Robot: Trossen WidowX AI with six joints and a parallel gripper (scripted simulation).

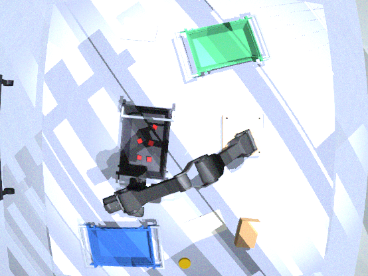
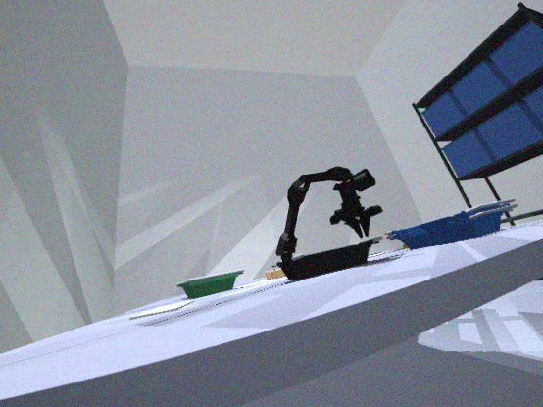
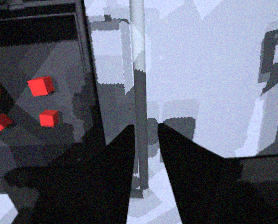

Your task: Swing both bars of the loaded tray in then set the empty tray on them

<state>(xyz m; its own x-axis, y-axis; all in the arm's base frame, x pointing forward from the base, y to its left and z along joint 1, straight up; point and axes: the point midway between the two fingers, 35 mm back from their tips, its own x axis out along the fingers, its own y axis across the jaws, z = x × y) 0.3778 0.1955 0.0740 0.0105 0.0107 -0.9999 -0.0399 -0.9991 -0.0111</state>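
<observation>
My gripper tip is 570 mm to the left of the green tray, 290 mm past it and 30 mm above it. The rest, counted from my gripper tip: yellow disc (340 mm to the left, 190 mm behind, 70 mm below); then red block (250 mm behind, 70 mm below, 30 mm to the right); then tan box (440 mm behind, 180 mm to the left, 50 mm below).
</observation>
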